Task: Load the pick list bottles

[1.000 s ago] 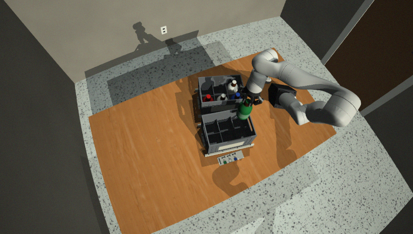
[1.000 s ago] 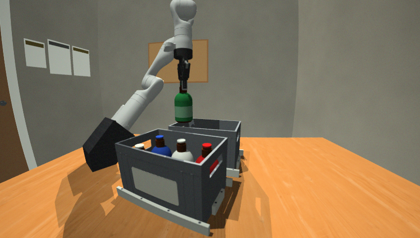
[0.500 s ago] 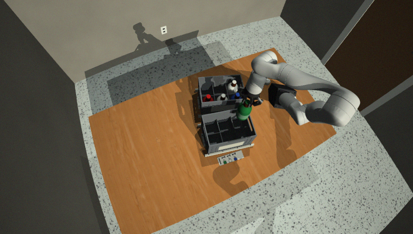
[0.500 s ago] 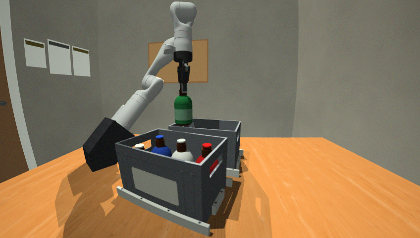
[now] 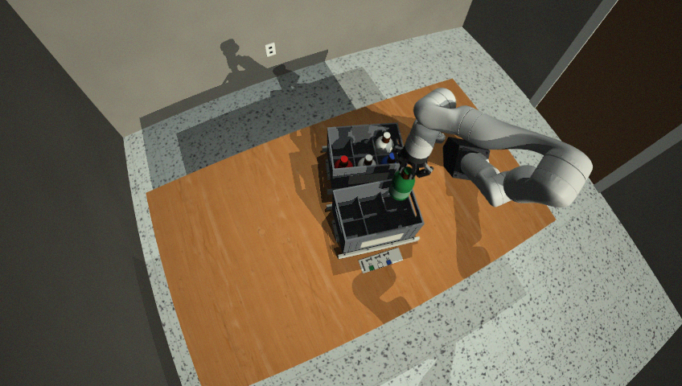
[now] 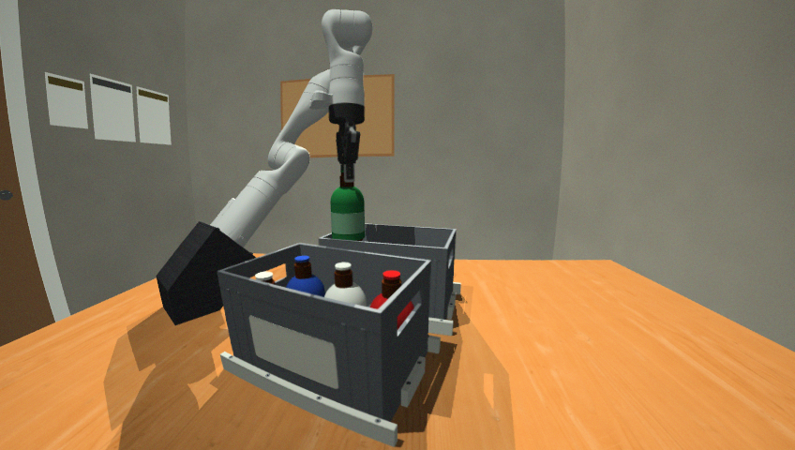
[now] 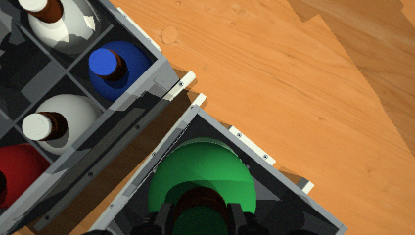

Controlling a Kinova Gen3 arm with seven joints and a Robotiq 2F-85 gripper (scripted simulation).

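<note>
My hand is 7 cm above the green bottle. Also, from my hand: red bottle 14 cm ahead, 18 cm to the right, 22 cm below; then blue bottle 4 cm behind, 14 cm to the right, 22 cm below; then pick list 10 cm ahead, 18 cm to the left, 31 cm below.
</note>
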